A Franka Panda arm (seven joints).
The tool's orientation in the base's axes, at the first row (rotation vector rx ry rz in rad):
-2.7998 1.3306 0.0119
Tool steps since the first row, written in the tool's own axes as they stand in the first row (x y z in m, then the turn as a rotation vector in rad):
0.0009 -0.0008 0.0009 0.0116 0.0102 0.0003
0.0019 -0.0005 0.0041 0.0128 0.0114 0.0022
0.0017 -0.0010 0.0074 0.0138 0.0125 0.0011
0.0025 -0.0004 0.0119 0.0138 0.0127 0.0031
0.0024 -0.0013 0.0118 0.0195 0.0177 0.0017
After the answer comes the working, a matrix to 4 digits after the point.
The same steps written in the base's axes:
0.0012 -0.0002 -0.0009 -0.0006 -0.0154 -0.0009
0.0016 -0.0010 -0.0041 -0.0007 -0.0170 -0.0029
0.0019 -0.0004 -0.0074 -0.0010 -0.0185 -0.0019
0.0020 -0.0012 -0.0119 -0.0011 -0.0186 -0.0039
0.0027 -0.0006 -0.0118 -0.0014 -0.0262 -0.0028

The tool's axes in the first row as the columns of a matrix, in the base's axes (rounded; the answer above uses it unrounded):
0.6316 -0.7752 0.0109
-0.7749 -0.6308 0.0409
-0.0248 -0.0343 -0.9991

